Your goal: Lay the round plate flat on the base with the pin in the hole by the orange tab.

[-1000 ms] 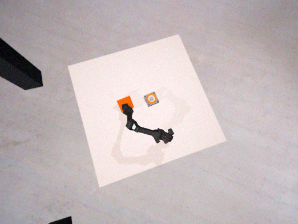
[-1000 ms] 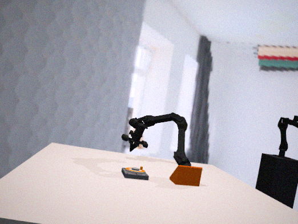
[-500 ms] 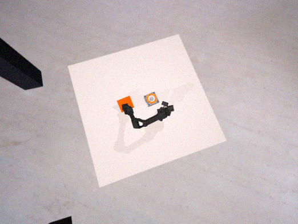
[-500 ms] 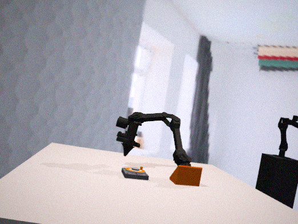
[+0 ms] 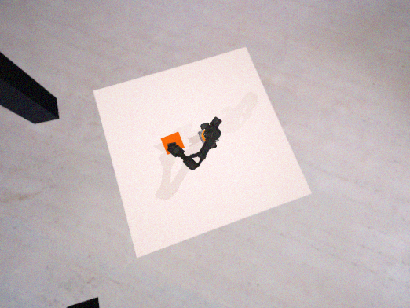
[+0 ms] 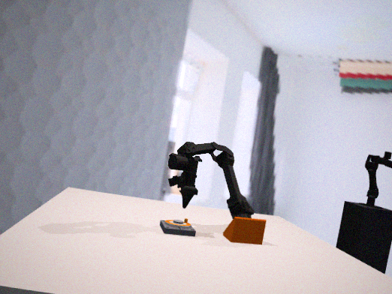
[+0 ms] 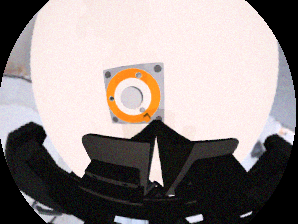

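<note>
The square grey base is 20 mm ahead of my gripper tip, 50 mm to the left of it and 60 mm below it.
</note>
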